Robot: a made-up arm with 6 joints.
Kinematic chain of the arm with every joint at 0, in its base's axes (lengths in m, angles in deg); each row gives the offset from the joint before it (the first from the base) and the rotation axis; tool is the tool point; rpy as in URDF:
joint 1: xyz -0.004 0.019 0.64 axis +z
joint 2: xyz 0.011 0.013 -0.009 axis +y
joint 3: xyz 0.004 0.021 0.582 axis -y
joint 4: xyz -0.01 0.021 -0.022 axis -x
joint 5: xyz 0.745 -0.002 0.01 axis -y
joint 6: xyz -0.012 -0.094 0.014 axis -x
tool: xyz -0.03 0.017 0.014 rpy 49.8 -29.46 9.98
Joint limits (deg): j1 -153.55..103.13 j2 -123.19..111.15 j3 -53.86..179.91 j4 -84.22..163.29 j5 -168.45..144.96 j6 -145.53..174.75
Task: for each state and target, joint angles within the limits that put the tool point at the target. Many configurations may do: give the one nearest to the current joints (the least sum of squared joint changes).
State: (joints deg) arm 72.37 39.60 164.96 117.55 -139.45 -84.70
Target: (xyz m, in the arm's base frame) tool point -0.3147 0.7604 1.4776
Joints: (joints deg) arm 103.13 81.22 152.10 126.55 -134.44 -86.68
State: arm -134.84 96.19 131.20 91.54 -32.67 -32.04
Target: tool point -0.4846 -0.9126 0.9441
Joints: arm -123.66 111.03 152.76 90.36 -28.58 -32.26
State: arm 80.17 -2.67 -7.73 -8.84 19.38 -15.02
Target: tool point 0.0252 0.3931 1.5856
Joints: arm 90.18 -19.48 16.84 -5.24 17.28 -14.80
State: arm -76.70 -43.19 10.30 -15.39 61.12 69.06
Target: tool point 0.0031 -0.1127 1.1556
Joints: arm -82.15 -66.46 -37.14 -17.46 58.46 68.23
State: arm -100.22 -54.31 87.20 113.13 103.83 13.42
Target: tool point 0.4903 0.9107 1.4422
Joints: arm -116.01 -51.74 85.42 114.74 107.70 15.03
